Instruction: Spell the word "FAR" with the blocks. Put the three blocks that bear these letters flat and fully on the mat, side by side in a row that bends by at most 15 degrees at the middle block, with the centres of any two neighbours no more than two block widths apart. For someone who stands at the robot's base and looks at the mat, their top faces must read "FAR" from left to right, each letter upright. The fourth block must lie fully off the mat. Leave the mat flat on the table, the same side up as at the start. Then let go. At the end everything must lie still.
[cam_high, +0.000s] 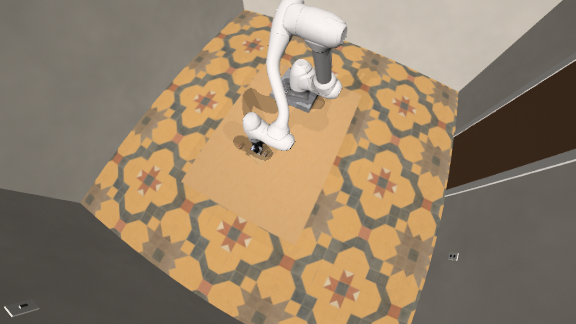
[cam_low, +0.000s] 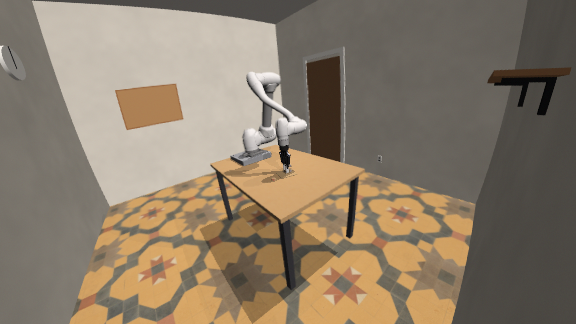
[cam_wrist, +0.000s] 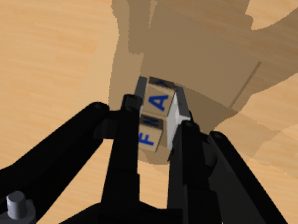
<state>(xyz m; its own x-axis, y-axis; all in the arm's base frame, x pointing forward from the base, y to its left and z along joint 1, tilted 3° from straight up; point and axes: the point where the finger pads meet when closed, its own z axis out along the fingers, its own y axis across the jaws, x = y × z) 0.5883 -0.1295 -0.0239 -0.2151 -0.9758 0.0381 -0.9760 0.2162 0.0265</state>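
The tan mat is 50 mm below my hand. From my hand the other things lie so: R block: 160 mm to the right, 30 mm below.
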